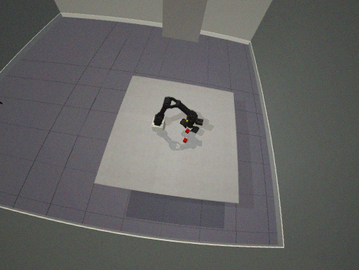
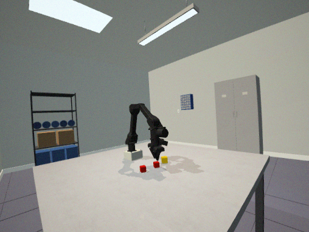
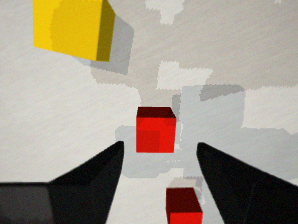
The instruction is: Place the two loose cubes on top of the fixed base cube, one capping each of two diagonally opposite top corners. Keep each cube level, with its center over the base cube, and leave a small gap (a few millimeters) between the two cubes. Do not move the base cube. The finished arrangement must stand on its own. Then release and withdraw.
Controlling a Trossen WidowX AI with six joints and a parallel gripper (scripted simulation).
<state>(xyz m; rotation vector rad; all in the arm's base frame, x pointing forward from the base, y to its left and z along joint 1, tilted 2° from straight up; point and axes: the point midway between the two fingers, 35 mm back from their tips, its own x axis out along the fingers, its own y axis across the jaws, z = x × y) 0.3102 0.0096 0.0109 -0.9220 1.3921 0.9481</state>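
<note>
The yellow base cube lies 3 cm behind my gripper tip, 10 cm to the left of it and 3 cm below it.
</note>
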